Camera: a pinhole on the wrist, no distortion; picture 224 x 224 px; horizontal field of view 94.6 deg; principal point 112.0 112.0 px. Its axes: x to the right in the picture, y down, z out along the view. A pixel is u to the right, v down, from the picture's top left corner.
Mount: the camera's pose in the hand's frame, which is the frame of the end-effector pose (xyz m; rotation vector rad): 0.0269 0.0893 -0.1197 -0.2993 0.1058 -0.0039
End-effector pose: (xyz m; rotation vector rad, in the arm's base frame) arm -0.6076 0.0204 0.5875 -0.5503 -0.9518 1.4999
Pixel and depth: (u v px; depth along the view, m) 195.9 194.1 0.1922
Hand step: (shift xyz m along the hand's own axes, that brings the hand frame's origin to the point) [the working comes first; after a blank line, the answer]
In the camera's frame: 0.1560 0.1527 0.1922

0.2004 0.2887 0.0018
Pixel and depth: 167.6 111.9 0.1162
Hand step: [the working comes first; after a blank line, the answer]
In the camera's frame: 0.0625 -0.0001 0.1162

0.1012 0.1221 -0.0157
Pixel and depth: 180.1 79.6 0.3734
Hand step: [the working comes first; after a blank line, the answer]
In the camera's frame: 0.2460 -0.1171 0.3734

0.3120 0.0824 0.2441
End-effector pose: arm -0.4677 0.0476 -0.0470 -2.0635 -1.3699 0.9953
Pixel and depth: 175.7 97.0 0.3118
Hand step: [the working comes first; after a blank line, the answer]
In the camera's frame: 0.1922 -0.0453 0.3118

0.2512 0.1340 0.1700
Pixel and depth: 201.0 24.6 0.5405
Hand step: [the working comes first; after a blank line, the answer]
In the camera's frame: 0.4654 -0.4571 0.5405

0.5517 -0.1976 0.4803
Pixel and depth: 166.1 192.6 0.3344
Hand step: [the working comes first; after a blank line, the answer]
In the camera's frame: 0.1750 0.2608 0.3344

0.2329 0.4334 0.1031
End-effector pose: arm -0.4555 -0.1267 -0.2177 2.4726 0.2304 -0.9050
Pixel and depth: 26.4 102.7 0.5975
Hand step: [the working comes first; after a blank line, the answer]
In the camera's frame: -0.4949 -0.0538 0.5975

-0.4021 0.2233 0.5150
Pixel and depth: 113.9 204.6 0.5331
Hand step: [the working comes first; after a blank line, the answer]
In the camera's frame: 0.0098 0.4776 0.5331

0.0867 0.7023 0.2451
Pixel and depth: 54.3 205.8 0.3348
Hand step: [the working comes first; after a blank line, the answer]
In the camera's frame: -0.1869 0.3039 0.3348

-0.1276 0.4818 0.1282
